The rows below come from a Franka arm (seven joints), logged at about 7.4 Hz.
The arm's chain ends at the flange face. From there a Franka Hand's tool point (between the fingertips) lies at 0.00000 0.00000 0.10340 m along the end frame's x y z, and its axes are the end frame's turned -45 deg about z.
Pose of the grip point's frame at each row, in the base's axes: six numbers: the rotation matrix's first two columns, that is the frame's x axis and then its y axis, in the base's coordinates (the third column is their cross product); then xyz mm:
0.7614 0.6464 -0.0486 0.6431 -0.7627 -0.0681 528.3 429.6 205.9
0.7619 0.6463 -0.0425 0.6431 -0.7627 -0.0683 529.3 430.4 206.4
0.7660 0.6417 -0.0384 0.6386 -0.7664 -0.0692 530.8 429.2 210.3
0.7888 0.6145 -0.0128 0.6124 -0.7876 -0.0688 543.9 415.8 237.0
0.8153 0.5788 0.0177 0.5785 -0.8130 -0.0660 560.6 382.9 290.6
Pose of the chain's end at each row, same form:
0.9931 -0.0822 -0.0825 -0.0837 -0.9964 -0.0138 536.7 427.5 308.9
0.9935 -0.0823 -0.0783 -0.0840 -0.9963 -0.0182 537.2 427.8 309.5
0.9932 -0.0882 -0.0761 -0.0901 -0.9957 -0.0218 538.4 426.3 313.4
0.9908 -0.1224 -0.0577 -0.1247 -0.9914 -0.0396 549.3 411.0 340.1
0.9856 -0.1656 -0.0342 -0.1674 -0.9842 -0.0592 563.1 376.3 393.8

